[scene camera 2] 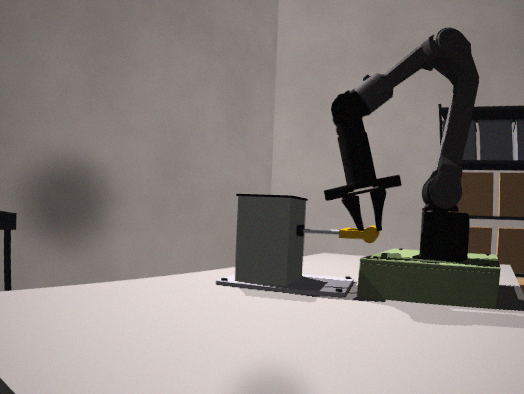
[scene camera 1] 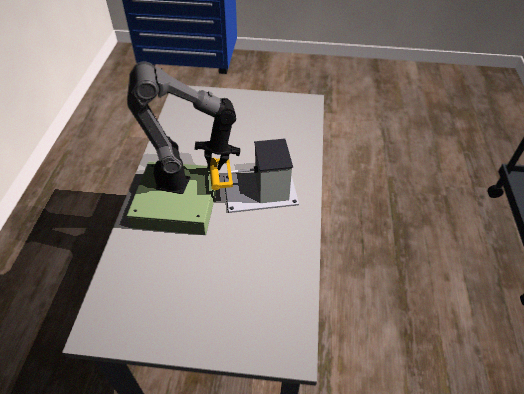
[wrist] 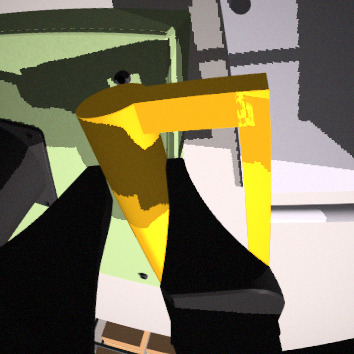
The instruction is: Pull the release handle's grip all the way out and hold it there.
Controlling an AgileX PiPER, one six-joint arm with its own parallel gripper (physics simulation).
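The yellow release handle (scene camera 1: 215, 181) (scene camera 2: 370, 237) (wrist: 142, 192) is an open frame with a thick round grip bar on its outer side. It stands out level from the grey housing (scene camera 1: 275, 186) (scene camera 2: 269, 240), with a length of thin metal rod (scene camera 2: 321, 231) showing between them. My gripper (scene camera 1: 216, 166) (scene camera 2: 370, 229) (wrist: 137, 180) is shut on the grip bar, one finger on each side. It comes from above, slightly tilted, and the inner finger reaches through the frame's opening. The fingertips' lower ends are partly hidden by the bar in scene camera 1.
The housing stands on a pale base plate (scene camera 1: 262, 205) (scene camera 2: 250, 284) (wrist: 260, 30) bolted to the table (scene camera 1: 210, 300) (scene camera 2: 150, 340). The arm stands on a green block (scene camera 1: 170, 206) (scene camera 2: 430, 282) (wrist: 115, 257), close to the handle's outer side. A blue drawer cabinet (scene camera 1: 176, 46) stands beyond the table.
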